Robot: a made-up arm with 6 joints. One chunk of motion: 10 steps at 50 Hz.
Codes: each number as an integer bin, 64 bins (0 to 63) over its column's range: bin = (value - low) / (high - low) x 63, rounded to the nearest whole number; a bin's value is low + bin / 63 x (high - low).
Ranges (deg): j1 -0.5..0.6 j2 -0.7..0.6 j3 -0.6..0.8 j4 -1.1..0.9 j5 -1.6..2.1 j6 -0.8..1
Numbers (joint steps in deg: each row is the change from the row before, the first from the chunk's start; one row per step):
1: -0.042 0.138 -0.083 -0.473 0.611 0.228
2: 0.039 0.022 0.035 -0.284 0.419 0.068
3: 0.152 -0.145 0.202 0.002 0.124 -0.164
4: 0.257 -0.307 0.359 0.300 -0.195 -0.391
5: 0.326 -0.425 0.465 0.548 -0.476 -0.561
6: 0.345 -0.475 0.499 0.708 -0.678 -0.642
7: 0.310 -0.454 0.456 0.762 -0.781 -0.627
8: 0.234 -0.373 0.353 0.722 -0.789 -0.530
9: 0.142 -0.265 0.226 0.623 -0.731 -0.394
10: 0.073 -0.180 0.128 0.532 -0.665 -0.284
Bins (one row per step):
1: 26 41 23 20 38 36
2: 31 35 29 26 34 30
3: 37 27 36 35 29 22
4: 43 19 43 44 24 14
5: 47 13 48 52 19 8
6: 48 11 49 57 16 6
7: 46 12 48 59 14 6
8: 42 16 43 57 14 9
9: 37 21 37 54 15 14
10: 33 25 33 51 16 18

